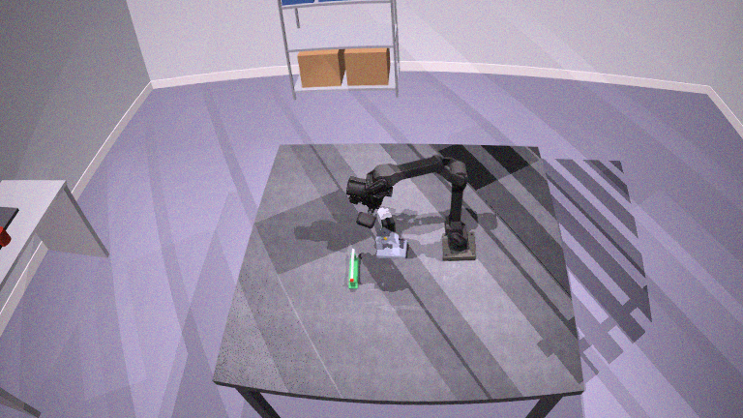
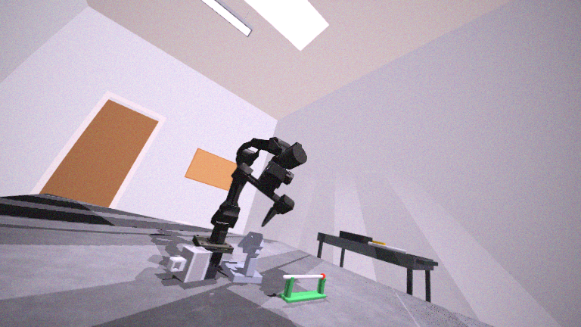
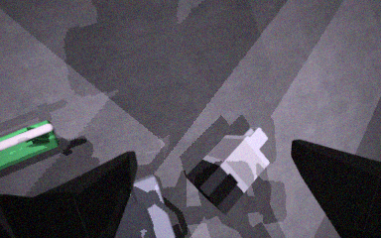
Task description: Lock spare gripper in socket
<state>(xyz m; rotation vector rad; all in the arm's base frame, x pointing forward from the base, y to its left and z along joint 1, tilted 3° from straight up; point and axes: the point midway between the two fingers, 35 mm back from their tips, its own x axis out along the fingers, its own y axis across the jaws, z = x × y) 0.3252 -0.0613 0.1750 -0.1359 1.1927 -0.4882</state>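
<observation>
Right now my gripper tip is 120 mm above the spare gripper, 70 mm to the left of it and 50 mm past it. The rest, counted from my gripper tip: green cradle (190 mm to the left, 130 mm below, 60 mm ahead); mount (100 mm below, 70 mm to the left, 70 mm behind).
</observation>
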